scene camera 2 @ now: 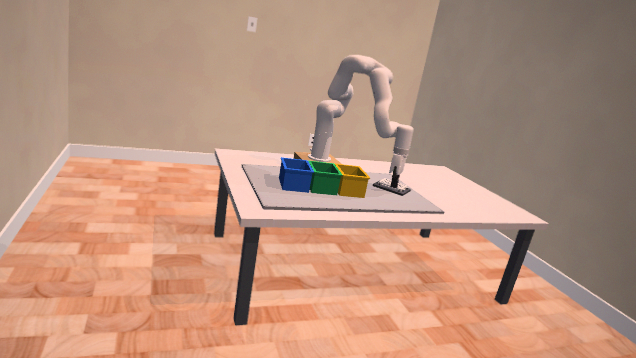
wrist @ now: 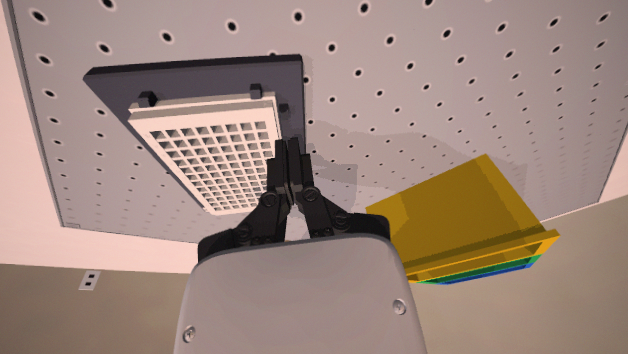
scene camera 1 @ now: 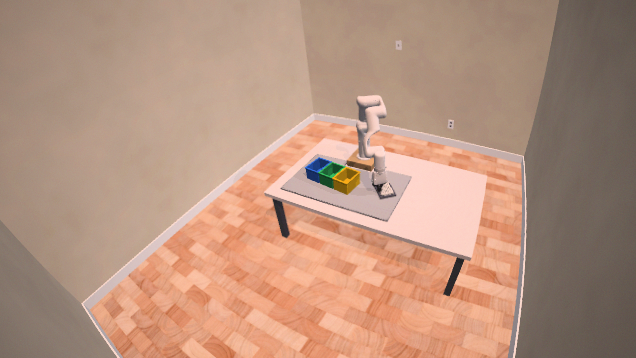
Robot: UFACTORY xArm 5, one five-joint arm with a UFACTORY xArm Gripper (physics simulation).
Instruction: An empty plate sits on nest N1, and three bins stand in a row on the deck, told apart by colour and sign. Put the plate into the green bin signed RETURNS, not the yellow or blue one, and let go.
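Frame: origin at the arm's base, x ahead, y left, z up, level; millimetres.
Seen in the pictures: gripper, fingertip midpoint: (scene camera 2: 393, 187) (wrist: 289, 151) (scene camera 1: 379, 191); arm's base at its link origin: (scene camera 2: 319, 158) (scene camera 1: 364, 156).
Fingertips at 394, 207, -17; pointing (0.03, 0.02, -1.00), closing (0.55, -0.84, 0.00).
Note:
Offsets run from my fingertips to a thing's top centre, as dx, dy, dz. "spot": to the spot under its first point. Level surfaces: height alone.
The white gridded plate @[-43, +30, +3] (scene camera 1: 385, 189) (scene camera 2: 384, 183) (wrist: 215, 150) sits flat on the dark nest (scene camera 1: 391, 195) (scene camera 2: 400, 191) (wrist: 200, 80). The green bin (scene camera 1: 326, 179) (scene camera 2: 324, 185) (wrist: 534, 261) stands in the middle of the row, between the blue bin @[spot: -34, -506, +29] (scene camera 1: 313, 175) (scene camera 2: 295, 181) and the yellow bin (scene camera 1: 342, 187) (scene camera 2: 353, 187) (wrist: 450, 205). No sign is readable. My gripper (scene camera 2: 395, 185) (wrist: 289, 151) is shut and empty. In the wrist view its fingertips are at the plate's right long edge, overlapping part of it; whether they touch it is unclear.
The grey deck @[dz -24] (scene camera 1: 360, 204) (scene camera 2: 300, 201) (wrist: 425, 107) with rows of holes lies on the pale table @[dz -37] (scene camera 1: 435, 215) (scene camera 2: 480, 207). The arm's wooden base block (scene camera 1: 358, 162) stands behind the bins. The yellow bin is the one nearest the nest.

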